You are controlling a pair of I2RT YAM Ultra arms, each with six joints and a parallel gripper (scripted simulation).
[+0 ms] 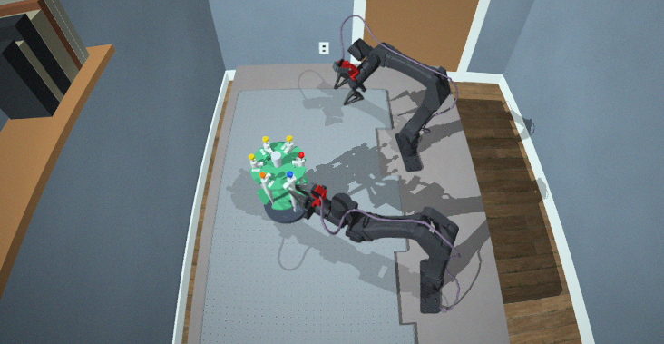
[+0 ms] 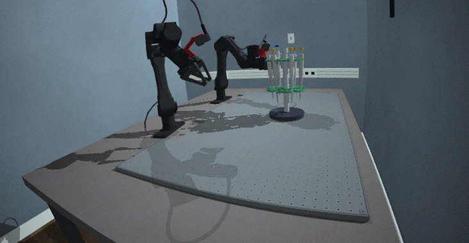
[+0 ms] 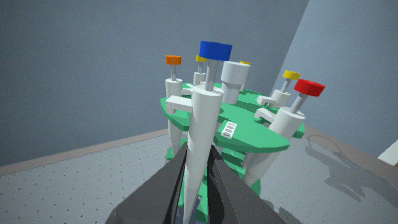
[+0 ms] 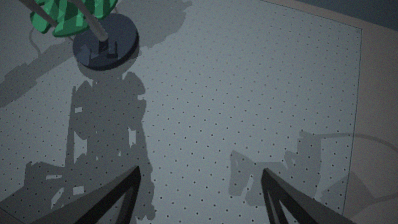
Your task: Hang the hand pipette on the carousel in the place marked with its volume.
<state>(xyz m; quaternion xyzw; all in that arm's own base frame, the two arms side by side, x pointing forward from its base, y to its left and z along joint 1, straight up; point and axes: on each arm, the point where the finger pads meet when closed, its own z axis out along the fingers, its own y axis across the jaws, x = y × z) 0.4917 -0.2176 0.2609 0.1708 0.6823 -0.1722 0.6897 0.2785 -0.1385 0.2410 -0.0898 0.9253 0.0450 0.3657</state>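
The white hand pipette lies 10 mm ahead of my left hand, 10 mm to the left of it and 30 mm below it.
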